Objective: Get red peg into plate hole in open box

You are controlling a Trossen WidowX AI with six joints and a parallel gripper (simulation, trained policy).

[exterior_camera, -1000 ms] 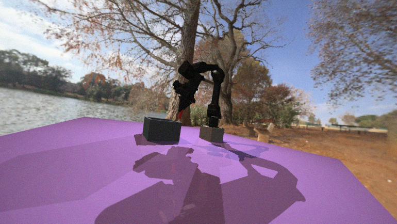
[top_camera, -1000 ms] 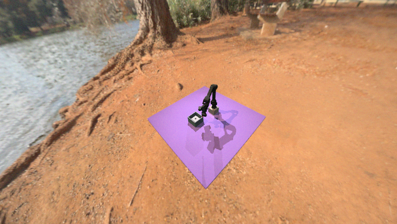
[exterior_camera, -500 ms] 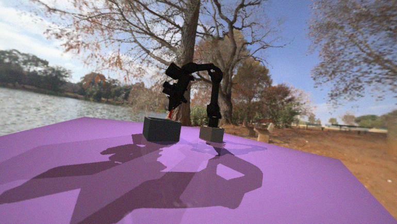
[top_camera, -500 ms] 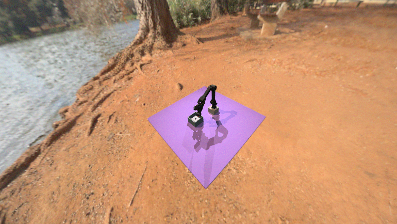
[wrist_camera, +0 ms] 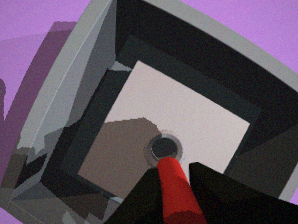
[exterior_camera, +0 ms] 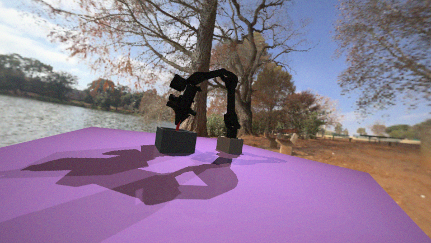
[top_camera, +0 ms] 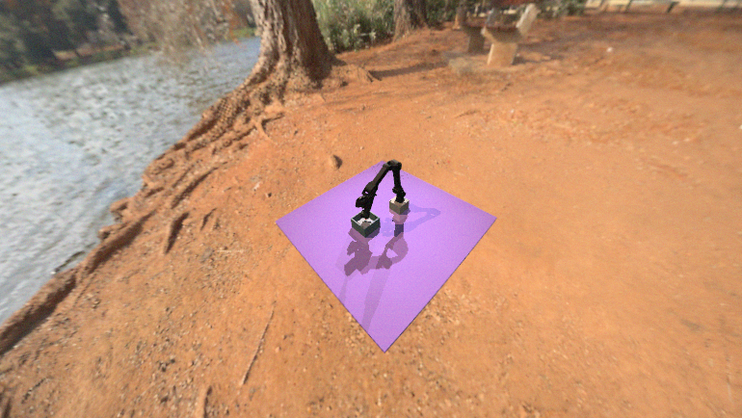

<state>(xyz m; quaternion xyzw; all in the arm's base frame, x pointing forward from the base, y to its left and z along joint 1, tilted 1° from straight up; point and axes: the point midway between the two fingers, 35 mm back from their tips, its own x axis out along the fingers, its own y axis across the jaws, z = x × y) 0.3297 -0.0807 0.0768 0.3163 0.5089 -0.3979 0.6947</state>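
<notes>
Now: the red peg 1 cm to the left of my gripper tip and 1 cm above it. Also, from my gripper tip: dark box 9 cm below.
</notes>
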